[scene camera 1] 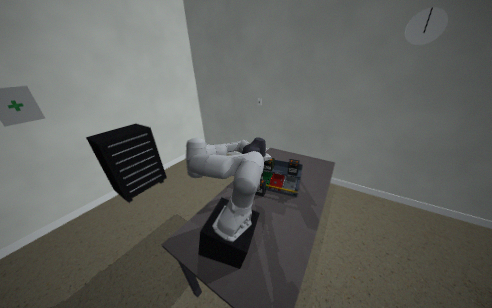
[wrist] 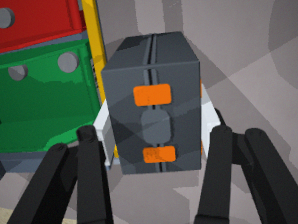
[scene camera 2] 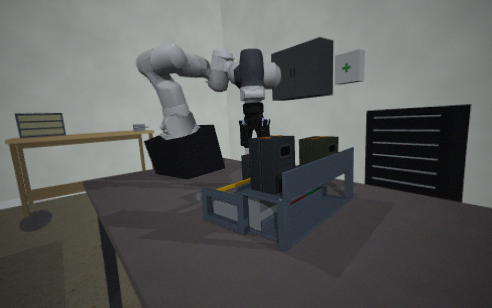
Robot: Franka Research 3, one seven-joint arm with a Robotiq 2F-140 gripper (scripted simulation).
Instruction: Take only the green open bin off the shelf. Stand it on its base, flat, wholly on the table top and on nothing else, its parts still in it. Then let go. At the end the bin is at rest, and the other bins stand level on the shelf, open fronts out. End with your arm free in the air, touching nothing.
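You'd see my gripper [scene camera 2: 255,165] here, and there's my gripper again [wrist: 156,102].
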